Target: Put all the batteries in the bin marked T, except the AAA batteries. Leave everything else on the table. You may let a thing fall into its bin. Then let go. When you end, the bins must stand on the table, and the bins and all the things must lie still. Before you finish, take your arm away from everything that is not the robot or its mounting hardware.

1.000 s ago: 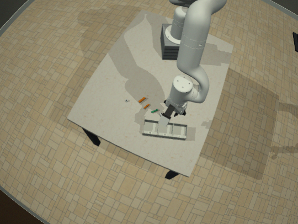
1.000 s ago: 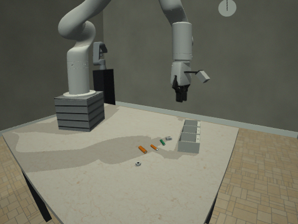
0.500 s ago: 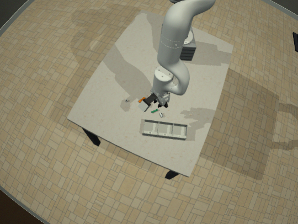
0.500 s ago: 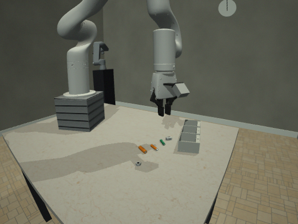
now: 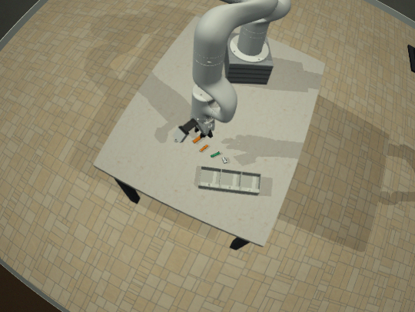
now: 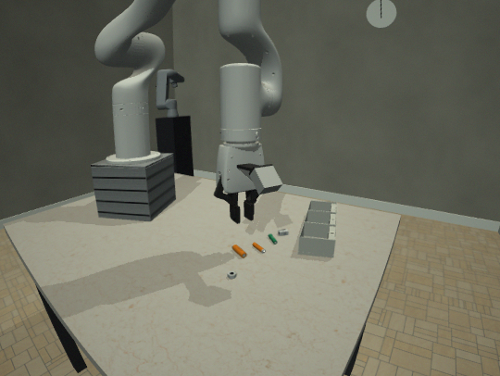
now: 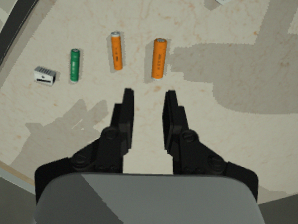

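The thick orange battery lies 100 mm below my hand and 10 mm to the right of it. Round my hand: green battery: 100 mm below, 80 mm to the left, 40 mm ahead; small metal nut: 100 mm to the right, 100 mm below, 30 mm ahead; thin orange battery: 100 mm below, 30 mm to the left, 30 mm ahead.
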